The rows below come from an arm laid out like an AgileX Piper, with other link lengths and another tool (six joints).
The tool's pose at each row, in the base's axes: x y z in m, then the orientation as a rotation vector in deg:
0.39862 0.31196 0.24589 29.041 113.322 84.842
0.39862 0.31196 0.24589 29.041 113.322 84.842
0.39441 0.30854 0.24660 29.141 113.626 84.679
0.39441 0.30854 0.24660 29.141 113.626 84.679
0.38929 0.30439 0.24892 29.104 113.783 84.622
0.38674 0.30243 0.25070 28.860 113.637 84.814
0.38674 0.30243 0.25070 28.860 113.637 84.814
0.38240 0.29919 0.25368 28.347 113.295 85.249
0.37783 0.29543 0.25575 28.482 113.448 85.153
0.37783 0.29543 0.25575 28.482 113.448 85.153
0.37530 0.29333 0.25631 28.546 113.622 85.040
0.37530 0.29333 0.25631 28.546 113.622 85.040
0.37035 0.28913 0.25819 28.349 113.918 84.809
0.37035 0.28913 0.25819 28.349 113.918 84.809
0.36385 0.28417 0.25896 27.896 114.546 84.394
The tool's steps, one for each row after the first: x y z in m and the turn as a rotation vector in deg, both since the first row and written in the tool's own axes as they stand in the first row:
0.00000 0.00000 0.00000 0.000 0.000 0.000
0.00080 -0.00012 -0.00541 0.268 0.103 0.049
0.00080 -0.00012 -0.00541 0.268 0.103 0.049
0.00144 0.00112 -0.01226 0.371 0.196 0.029
0.00167 0.00236 -0.01571 0.137 0.262 -0.066
0.00167 0.00236 -0.01571 0.137 0.262 -0.066
0.00214 0.00446 -0.02150 -0.388 0.394 -0.257
0.00267 0.00555 -0.02766 -0.224 0.413 -0.185
0.00267 0.00555 -0.02766 -0.224 0.413 -0.185
0.00309 0.00559 -0.03096 -0.060 0.459 -0.162
0.00309 0.00559 -0.03096 -0.060 0.459 -0.162
0.00367 0.00638 -0.03765 0.159 0.612 -0.343
0.00367 0.00638 -0.03765 0.159 0.612 -0.343
0.00519 0.00598 -0.04571 0.579 0.987 -0.709

